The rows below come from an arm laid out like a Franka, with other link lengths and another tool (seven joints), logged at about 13 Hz.
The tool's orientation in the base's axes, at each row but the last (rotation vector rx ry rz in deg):
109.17, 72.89, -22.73
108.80, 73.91, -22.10
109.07, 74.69, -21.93
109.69, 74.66, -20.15
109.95, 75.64, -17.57
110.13, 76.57, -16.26
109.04, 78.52, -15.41
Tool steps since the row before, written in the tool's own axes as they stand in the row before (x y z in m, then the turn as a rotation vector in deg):
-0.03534, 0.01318, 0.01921, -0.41, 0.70, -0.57
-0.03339, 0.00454, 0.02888, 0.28, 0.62, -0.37
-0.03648, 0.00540, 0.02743, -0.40, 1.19, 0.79
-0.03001, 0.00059, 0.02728, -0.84, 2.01, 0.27
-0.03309, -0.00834, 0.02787, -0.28, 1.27, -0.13
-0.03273, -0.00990, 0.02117, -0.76, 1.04, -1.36
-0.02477, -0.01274, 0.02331, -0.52, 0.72, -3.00
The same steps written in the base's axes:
-0.00105, -0.03917, 0.01600, 0.34, 0.04, 0.93
-0.00549, -0.04380, 0.00456, 0.60, 0.35, 0.33
-0.00602, -0.04496, 0.00738, 1.02, -1.05, 0.25
-0.00738, -0.03988, 0.00050, 1.45, -1.10, 1.22
-0.01554, -0.04109, -0.00333, 0.96, -0.31, 0.83
-0.01770, -0.03611, -0.00044, 0.27, 0.24, 1.84
-0.01530, -0.03200, -0.00781, -0.33, 1.57, 2.69

